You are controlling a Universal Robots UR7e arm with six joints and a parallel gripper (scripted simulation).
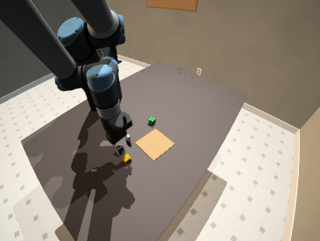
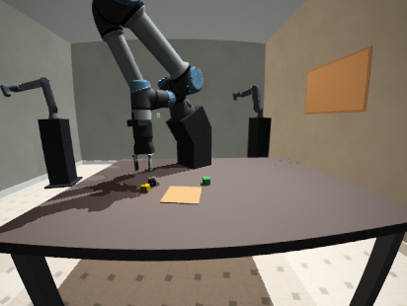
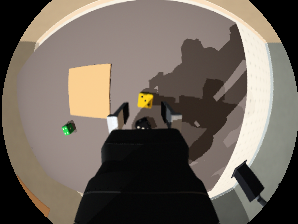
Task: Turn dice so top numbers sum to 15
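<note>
Now: hand 10 cm above the yellow die. The rest, counted from my hand: black die 6 cm behind, 3 cm to the left, 10 cm below; then green die 27 cm to the left, 10 cm below; then tan mat 7 cm ahead, 14 cm to the left, 11 cm below.
</note>
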